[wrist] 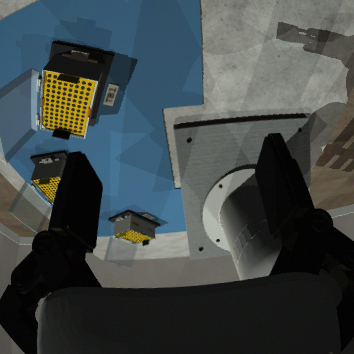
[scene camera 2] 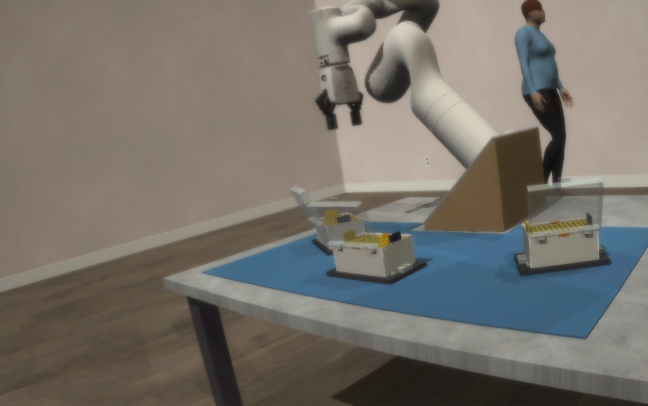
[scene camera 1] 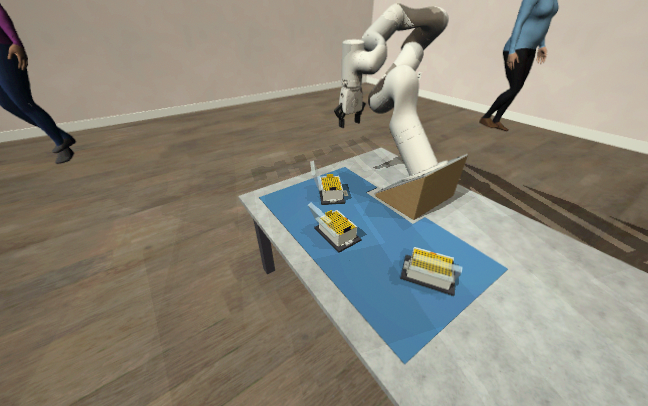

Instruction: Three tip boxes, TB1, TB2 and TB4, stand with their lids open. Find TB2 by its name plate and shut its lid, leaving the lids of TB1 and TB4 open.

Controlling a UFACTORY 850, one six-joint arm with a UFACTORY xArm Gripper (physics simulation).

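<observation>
Three white tip boxes with yellow racks stand on dark bases, clear lids open. TB1 (scene camera 1: 332, 194) (scene camera 2: 345, 234) (wrist: 65, 102) is farthest in scene camera 1; its lid (scene camera 1: 313, 170) (wrist: 20, 110) stands up. The middle box (scene camera 1: 338, 231) (scene camera 2: 362, 262) (wrist: 45, 176) has its lid (scene camera 1: 316, 210) tilted back. The third box (scene camera 1: 430, 275) (scene camera 2: 562, 250) (wrist: 134, 230) stands apart, its lid (scene camera 2: 575, 202) upright. The name plates of the middle and third boxes are unreadable, so I cannot tell which is TB2. My gripper (scene camera 1: 350, 123) (scene camera 2: 344, 125) (wrist: 175, 159) is open and empty, high above the table's far end.
The boxes stand on a blue mat (scene camera 1: 370, 295) (scene camera 2: 475, 300) on a grey table (scene camera 1: 575, 310) (scene camera 2: 300, 314). The arm's wedge-shaped brown stand (scene camera 1: 437, 195) (scene camera 2: 517, 185) rises beside the mat. A person in blue (scene camera 1: 532, 30) (scene camera 2: 540, 55) stands behind; another person (scene camera 1: 25, 95) stands at left.
</observation>
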